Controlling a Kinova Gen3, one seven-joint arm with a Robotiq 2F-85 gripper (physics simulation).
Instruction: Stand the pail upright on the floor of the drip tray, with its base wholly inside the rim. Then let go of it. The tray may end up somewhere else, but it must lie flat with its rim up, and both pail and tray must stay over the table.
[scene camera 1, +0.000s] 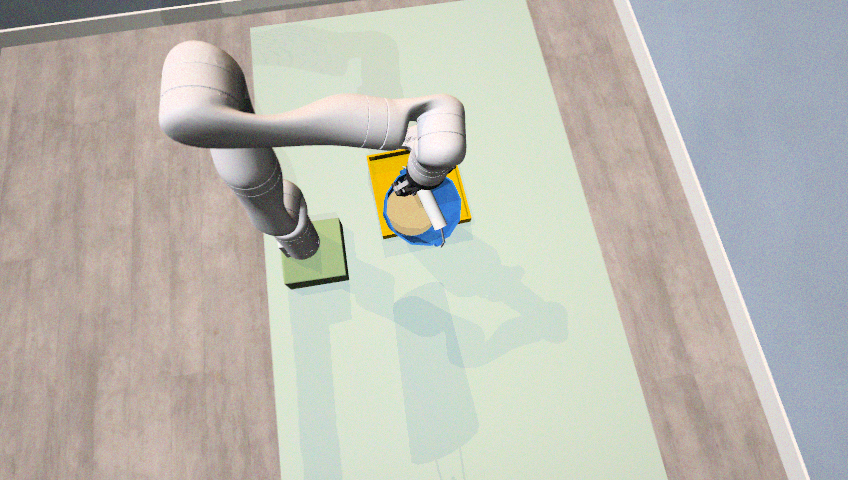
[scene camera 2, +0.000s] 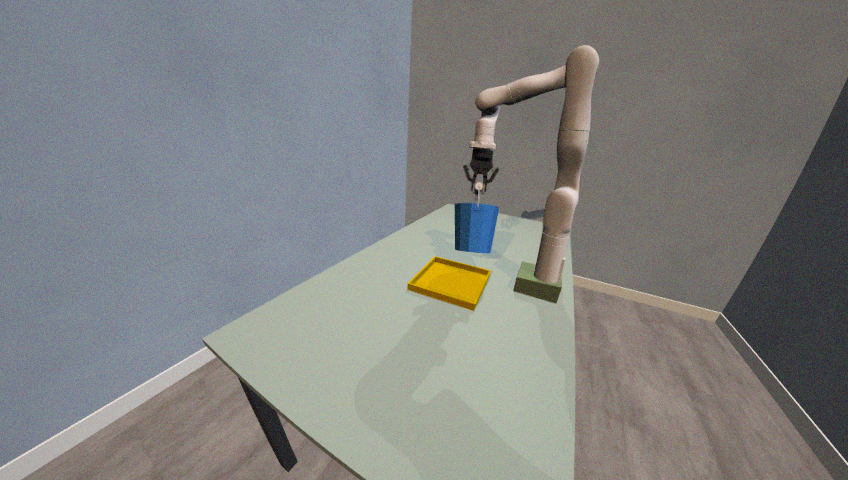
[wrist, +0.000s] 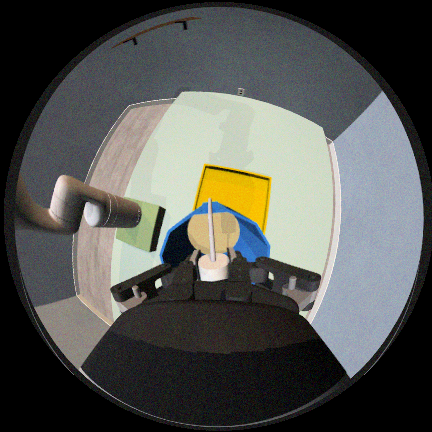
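Where they show: gripper, between the fingertips: (scene camera 2: 478, 193) (wrist: 213, 256); arm's base, origin of its link: (scene camera 1: 302, 242) (scene camera 2: 546, 277) (wrist: 130, 214).
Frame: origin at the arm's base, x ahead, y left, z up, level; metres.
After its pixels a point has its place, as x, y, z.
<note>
The blue pail (scene camera 1: 450, 205) @(0.381, -0.047, 0.140) (scene camera 2: 474, 228) @(0.289, 0.042, 0.150) (wrist: 254, 245) @(0.380, -0.024, 0.154) hangs roughly upright in the air, with a tan round area inside. Its handle has a white grip (scene camera 1: 433, 211) @(0.320, -0.104, 0.279) (wrist: 214, 272) @(0.310, -0.047, 0.303). My gripper (scene camera 1: 418, 191) @(0.307, -0.038, 0.262) (scene camera 2: 479, 185) @(0.307, -0.038, 0.262) (wrist: 213, 256) @(0.307, -0.038, 0.262) is shut on this grip, above the pail's mouth. The yellow drip tray (scene camera 1: 380, 172) @(0.246, 0.179, -0.062) (scene camera 2: 441, 297) @(0.334, 0.224, -0.052) (wrist: 220, 182) @(0.288, 0.171, -0.062) lies flat on the table, rim up. In scene camera 1 and the wrist view the pail overlaps and hides part of the tray. In scene camera 2 it shows higher than the tray and behind it. The pail's underside is hidden.
The green block (scene camera 1: 327, 237) @(0.067, -0.001, -0.003) (scene camera 2: 535, 286) @(0.035, 0.053, -0.020) (wrist: 147, 225) @(0.077, -0.025, -0.005) under the arm's base stands on the table beside the tray. The pale green table (scene camera 1: 511, 255) @(0.539, -0.153, -0.066) (scene camera 2: 333, 350) @(0.513, 0.563, -0.066) (wrist: 300, 155) @(0.627, 0.388, -0.066) has its long edge close behind this block. Arm shadows fall across the table.
</note>
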